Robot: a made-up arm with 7 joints.
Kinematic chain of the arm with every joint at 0, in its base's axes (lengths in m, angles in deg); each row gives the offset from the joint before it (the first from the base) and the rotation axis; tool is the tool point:
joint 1: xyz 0 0 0.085 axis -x
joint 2: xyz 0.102 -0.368 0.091 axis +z
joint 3: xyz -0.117 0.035 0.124 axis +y
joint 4: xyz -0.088 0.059 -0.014 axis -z
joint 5: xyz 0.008 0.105 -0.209 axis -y
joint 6: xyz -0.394 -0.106 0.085 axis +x
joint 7: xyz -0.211 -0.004 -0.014 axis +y
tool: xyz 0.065 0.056 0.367
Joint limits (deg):
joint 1: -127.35..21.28
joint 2: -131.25..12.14
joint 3: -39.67..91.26
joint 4: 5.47..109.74
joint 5: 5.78..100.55
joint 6: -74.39..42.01
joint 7: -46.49..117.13
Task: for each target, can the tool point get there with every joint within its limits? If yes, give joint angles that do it. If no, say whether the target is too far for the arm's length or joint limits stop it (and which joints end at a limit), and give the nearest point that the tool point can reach.
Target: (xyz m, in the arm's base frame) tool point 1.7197 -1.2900 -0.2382
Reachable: no: too far | nearest point 1.1208 -0.8611 -0.1307 | short by 0.744 m
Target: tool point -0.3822 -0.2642 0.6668
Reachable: yes | joints -107.23 -21.80 43.92 67.81 57.72 17.24 -25.06
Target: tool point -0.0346 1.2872 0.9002
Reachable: no: joint limits stop it (at a limit: joint 1, joint 3, joint 7) | nearest point -0.0041 0.9187 0.7375 | short by 0.404 m
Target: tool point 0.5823 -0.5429 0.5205
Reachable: yes | joints -53.47 -111.57 77.43 21.65 54.02 6.60 27.01
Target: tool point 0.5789 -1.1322 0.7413
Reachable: no: joint limits stop it (at a limit: joint 2, joint 3, joint 7) | nearest point 0.5653 -1.0714 0.7060 | short by 0.072 m
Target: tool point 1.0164 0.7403 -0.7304
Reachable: no: joint limits stop it (at a limit: joint 1, joint 2, joint 7) | nearest point 0.8851 0.6589 -0.6436 | short by 0.177 m
